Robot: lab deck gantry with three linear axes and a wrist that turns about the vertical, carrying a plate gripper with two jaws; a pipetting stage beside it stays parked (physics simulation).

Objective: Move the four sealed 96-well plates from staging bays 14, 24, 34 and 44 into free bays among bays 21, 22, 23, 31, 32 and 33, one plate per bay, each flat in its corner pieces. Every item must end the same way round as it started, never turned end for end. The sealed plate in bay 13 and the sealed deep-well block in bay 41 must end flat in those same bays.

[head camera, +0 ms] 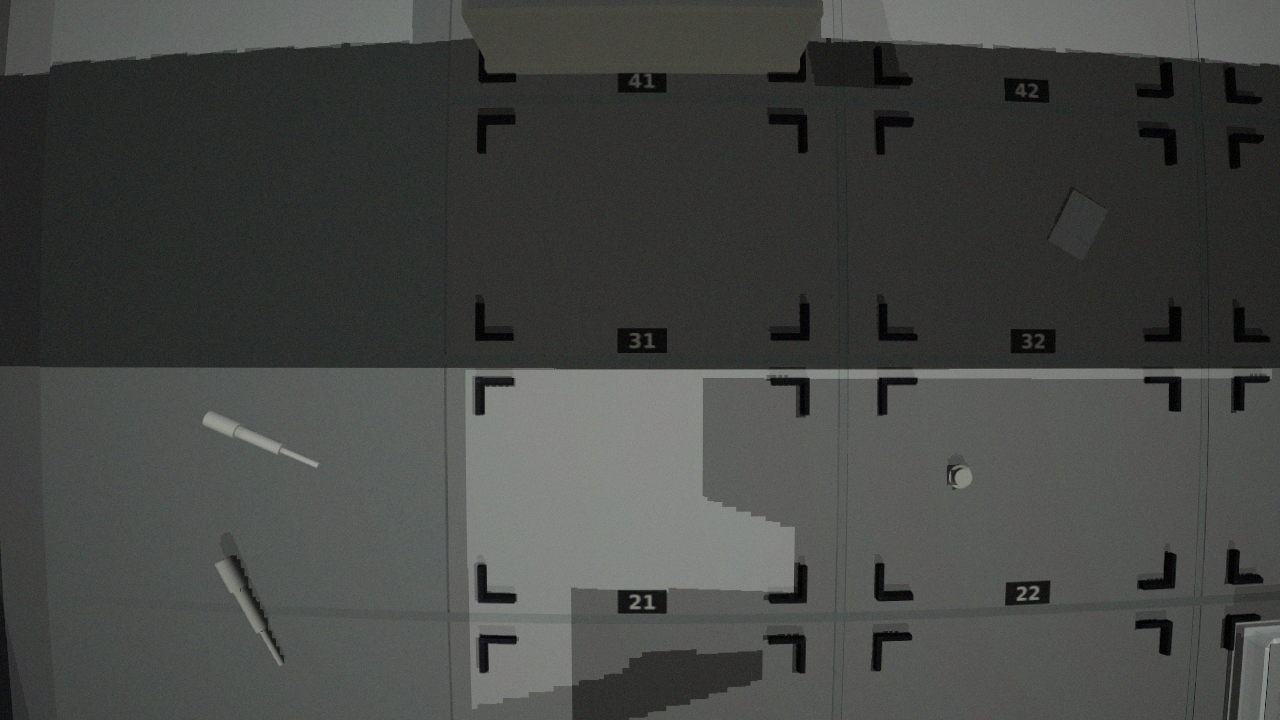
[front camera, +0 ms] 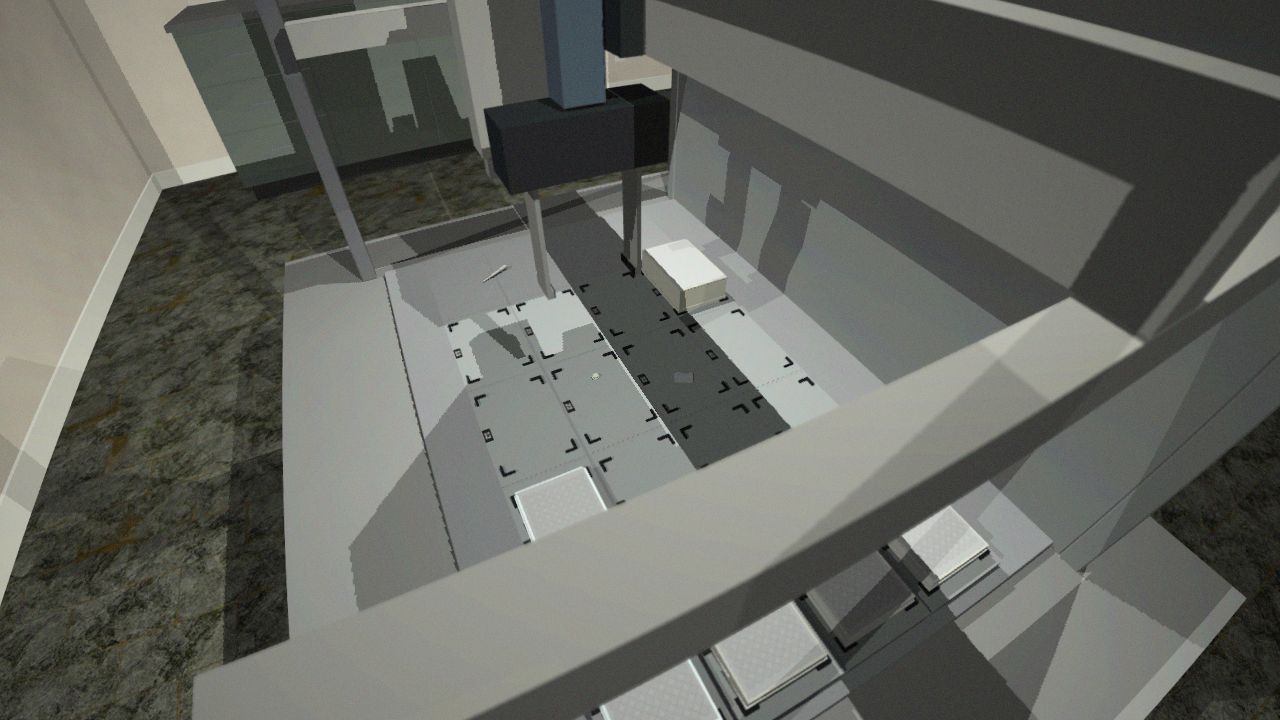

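Where they show: gripper, between the fingertips: [front camera: 589,278]; robot's base, origin of its link: [front camera: 450,326].
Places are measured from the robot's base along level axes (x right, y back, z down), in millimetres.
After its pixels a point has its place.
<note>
My gripper [front camera: 591,281] {y -194, x -158, z -160 mm} is open and empty, its two jaws hanging above the far end of the deck, around bays 21 and 31; the jaws do not show in the head view. Bay 31 [head camera: 641,223] {y -64, x -259, z 0 mm}, bay 21 [head camera: 581,483] {y -39, x -153, z 0 mm}, bay 32 [head camera: 966,232] {y -199, x -256, z 0 mm} and bay 22 [head camera: 1029,519] {y -227, x -136, z 0 mm} hold no plates. The sealed deep-well block [front camera: 686,264] {y -70, x -366, z -42 mm} [head camera: 641,35] {y -64, x -323, z -27 mm} sits in bay 41. The sealed plate [front camera: 563,504] {y -367, x -45, z -14 mm} [head camera: 1260,676] {y -330, x -67, z -13 mm} lies in bay 13, partly hidden. The staging plates are the bay 44 plate [front camera: 946,544] {y -595, x -366, z -29 mm}, bay 34 plate [front camera: 861,592] {y -590, x -255, z -29 mm}, bay 24 plate [front camera: 769,651] {y -592, x -148, z -29 mm} and bay 14 plate [front camera: 666,696] {y -582, x -52, z -29 mm}, partly cut off.
A small white cap [front camera: 596,376] {y -198, x -155, z -4 mm} [head camera: 960,476] {y -194, x -156, z -4 mm} stands in bay 22. A small flat piece [front camera: 683,377] {y -249, x -260, z -1 mm} [head camera: 1076,223] {y -248, x -261, z -1 mm} lies in bay 32. Two slim pale tips [head camera: 259,438] {y 94, x -171, z -5 mm} [head camera: 241,591] {y 104, x -106, z -5 mm} lie left of the bays. A wide beam [front camera: 626,573] {y -623, x -5, z -400 mm} crosses the front view, hiding part of the deck.
</note>
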